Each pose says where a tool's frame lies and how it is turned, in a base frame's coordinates. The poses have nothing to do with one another.
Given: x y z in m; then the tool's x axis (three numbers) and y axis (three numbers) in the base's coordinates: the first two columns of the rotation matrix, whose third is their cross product.
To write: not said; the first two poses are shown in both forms.
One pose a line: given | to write
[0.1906 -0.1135 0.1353 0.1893 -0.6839 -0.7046 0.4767 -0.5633 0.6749] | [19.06 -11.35 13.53 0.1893 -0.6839 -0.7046 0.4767 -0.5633 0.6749]
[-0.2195 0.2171 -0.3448 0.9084 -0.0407 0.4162 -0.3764 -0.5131 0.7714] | [-21.95 21.71 -34.48 0.9084 -0.0407 0.4162 -0.3764 -0.5131 0.7714]
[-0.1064 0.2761 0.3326 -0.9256 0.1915 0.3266 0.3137 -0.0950 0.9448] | [-10.64 27.61 33.26 -0.9256 0.1915 0.3266 0.3137 -0.0950 0.9448]
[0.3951 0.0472 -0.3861 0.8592 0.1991 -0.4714 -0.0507 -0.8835 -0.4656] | [39.51 4.72 -38.61 0.8592 0.1991 -0.4714 -0.0507 -0.8835 -0.4656]
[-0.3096 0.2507 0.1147 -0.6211 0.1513 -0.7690 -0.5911 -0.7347 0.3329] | [-30.96 25.07 11.47 -0.6211 0.1513 -0.7690 -0.5911 -0.7347 0.3329]
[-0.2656 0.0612 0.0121 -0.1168 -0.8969 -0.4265 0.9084 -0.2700 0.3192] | [-26.56 6.12 1.21 -0.1168 -0.8969 -0.4265 0.9084 -0.2700 0.3192]
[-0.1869 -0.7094 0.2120 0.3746 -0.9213 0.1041 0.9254 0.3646 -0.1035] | [-18.69 -70.94 21.20 0.3746 -0.9213 0.1041 0.9254 0.3646 -0.1035]
